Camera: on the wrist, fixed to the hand. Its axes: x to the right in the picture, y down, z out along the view.
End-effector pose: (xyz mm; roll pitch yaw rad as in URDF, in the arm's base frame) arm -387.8 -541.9 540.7 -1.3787 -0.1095 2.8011
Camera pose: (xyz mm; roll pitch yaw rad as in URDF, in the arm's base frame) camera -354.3 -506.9 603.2 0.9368 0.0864 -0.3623
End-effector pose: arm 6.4 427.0 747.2 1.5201 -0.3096 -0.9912
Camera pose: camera 34.8 433.7 673.8 -1.9511 0.3266 2.1785
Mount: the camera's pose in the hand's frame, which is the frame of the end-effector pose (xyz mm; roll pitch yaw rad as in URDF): -12.9 -71.5 -31.1 -0.4400 -0.0257 -3.1231
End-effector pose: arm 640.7 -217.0 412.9 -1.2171 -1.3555 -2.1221
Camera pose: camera 625.0 -139.5 412.3 0.7054 1.3286 0.9456
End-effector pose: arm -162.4 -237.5 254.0 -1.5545 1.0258 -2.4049
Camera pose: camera -224.1 -249.9 301.8 1.1582 -1.0442 0.6862
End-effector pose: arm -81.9 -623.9 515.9 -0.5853 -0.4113 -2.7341
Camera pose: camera -96.5 -546.6 523.2 0.1460 0.3797 0.4088
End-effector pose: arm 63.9 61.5 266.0 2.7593 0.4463 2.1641
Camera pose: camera 5.3 9.1 273.5 3.0876 -0.4155 -0.9858
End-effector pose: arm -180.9 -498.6 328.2 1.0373 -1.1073 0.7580
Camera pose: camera -128.2 -461.9 282.1 -1.4137 1.1091 -2.3128
